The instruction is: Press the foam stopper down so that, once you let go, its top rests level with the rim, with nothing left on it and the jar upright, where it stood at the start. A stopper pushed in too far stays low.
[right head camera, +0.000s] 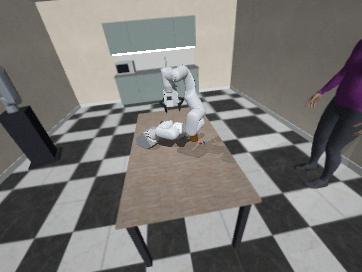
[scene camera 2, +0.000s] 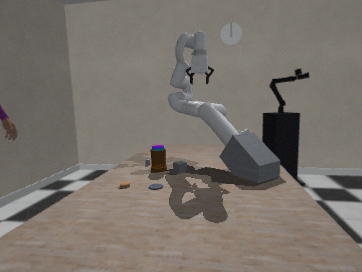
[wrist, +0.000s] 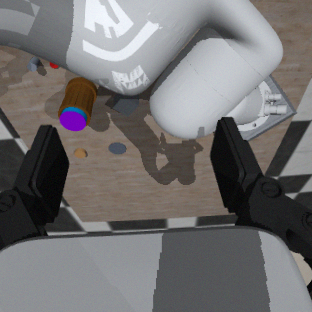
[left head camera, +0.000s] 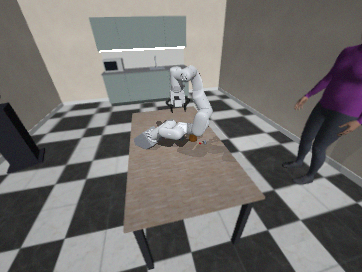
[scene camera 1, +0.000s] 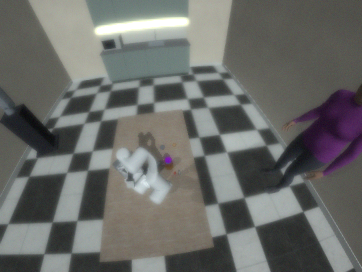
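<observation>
The amber-brown jar (left head camera: pixel 193 138) (right head camera: pixel 194 138) (scene camera 2: pixel 158 162) (wrist: pixel 81 95) stands upright on the table (scene camera 2: pixel 125 230). The foam stopper (scene camera 1: pixel 168 160) (scene camera 2: pixel 158 147) (wrist: pixel 73 120) has a purple top with a blue band beneath it, and it stands up above the jar's rim. No separate object shows on the purple top. My gripper (left head camera: pixel 178 109) (right head camera: pixel 173 109) (scene camera 2: pixel 199 81) (wrist: pixel 138 139) is open and empty, high above the table and well away from the jar. In scene camera 1 the arm hides most of the gripper.
A grey block (scene camera 2: pixel 180 167) (wrist: pixel 125 104) lies beside the jar. A blue-grey disc (scene camera 2: pixel 156 186) (wrist: pixel 117 148) and an orange disc (scene camera 2: pixel 125 185) (wrist: pixel 80 153) lie nearby. A small grey piece (wrist: pixel 34 64) and a red piece (wrist: pixel 54 65) lie on the jar's other side. The arm's base (scene camera 2: pixel 250 157) is on the table.
</observation>
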